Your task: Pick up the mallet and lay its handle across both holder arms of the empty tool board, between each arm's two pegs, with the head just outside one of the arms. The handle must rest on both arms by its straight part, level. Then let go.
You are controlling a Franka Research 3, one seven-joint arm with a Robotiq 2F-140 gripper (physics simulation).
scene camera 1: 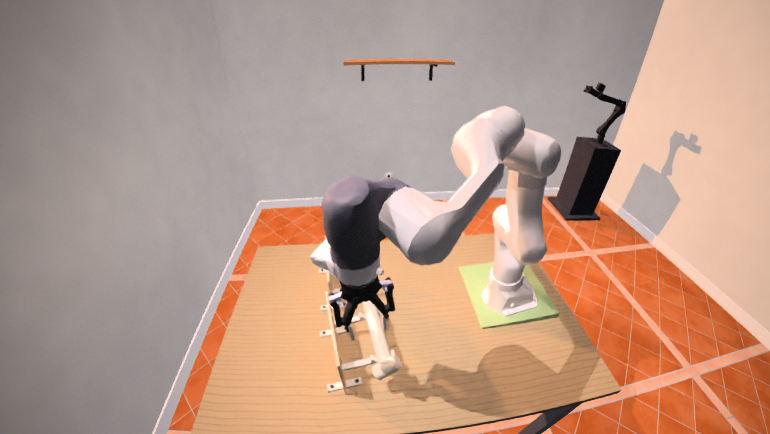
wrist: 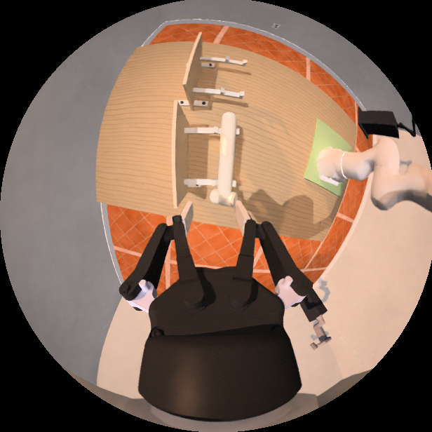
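The pale mallet lies with its handle across both white holder arms of the nearer tool board. In the wrist view the handle crosses the far arm and the near arm, with peg ends showing on its right; the left pegs are hard to make out. The mallet head sits just outside the near arm. The handle looks about level. My gripper is open and empty, above and clear of the mallet, its fingertips apart on either side of the head in the wrist view.
A second tool board with two bare arms stands behind the first, partly hidden by my arm in the scene view. My base stands on a green mat at the right. A black pedestal stands beyond the table.
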